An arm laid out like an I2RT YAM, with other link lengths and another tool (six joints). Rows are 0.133 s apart.
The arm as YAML. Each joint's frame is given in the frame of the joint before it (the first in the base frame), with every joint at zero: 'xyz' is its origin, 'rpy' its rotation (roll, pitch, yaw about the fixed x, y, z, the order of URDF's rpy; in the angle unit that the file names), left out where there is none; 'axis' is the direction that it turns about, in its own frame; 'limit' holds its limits. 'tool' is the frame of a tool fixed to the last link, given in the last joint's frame.
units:
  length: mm
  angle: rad
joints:
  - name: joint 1
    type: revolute
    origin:
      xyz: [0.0, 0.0, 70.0]
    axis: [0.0, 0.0, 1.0]
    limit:
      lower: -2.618
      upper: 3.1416
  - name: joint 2
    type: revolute
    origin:
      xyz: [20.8, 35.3, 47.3]
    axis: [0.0, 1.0, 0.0]
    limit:
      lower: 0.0
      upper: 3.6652
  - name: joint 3
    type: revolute
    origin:
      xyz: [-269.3, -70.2, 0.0]
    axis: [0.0, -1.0, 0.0]
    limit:
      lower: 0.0
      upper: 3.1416
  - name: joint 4
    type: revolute
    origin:
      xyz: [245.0, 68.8, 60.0]
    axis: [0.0, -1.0, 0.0]
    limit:
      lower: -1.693
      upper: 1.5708
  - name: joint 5
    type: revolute
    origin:
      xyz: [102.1, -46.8, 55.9]
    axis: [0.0, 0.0, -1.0]
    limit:
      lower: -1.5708
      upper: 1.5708
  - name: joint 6
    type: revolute
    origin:
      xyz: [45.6, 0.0, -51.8]
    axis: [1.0, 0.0, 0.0]
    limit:
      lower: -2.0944
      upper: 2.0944
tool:
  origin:
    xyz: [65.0, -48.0, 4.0]
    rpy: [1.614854, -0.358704, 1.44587]
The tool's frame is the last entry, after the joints.
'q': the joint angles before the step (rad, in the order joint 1, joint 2, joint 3, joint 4, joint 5, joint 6). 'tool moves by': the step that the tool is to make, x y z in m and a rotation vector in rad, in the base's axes. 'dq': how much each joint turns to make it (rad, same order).
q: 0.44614, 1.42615, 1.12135, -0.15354, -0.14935, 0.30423
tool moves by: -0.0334, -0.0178, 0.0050, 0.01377, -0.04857, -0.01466
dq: 0.00116, -0.16202, -0.14302, 0.03059, 0.01795, -0.00114
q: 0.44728, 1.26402, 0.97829, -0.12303, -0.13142, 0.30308
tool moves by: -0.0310, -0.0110, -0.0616, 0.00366, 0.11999, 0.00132
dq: -0.00021, -0.07186, -0.20596, 0.03455, -0.02579, 0.04930
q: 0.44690, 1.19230, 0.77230, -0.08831, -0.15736, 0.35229
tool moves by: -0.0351, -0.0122, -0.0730, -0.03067, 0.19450, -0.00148
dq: -0.00024, -0.00988, -0.16664, -0.02372, -0.03070, 0.04791
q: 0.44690, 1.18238, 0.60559, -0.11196, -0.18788, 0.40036
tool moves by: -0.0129, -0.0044, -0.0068, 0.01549, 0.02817, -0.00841
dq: 0.00001, -0.04588, -0.04016, -0.01946, -0.01029, 0.02594
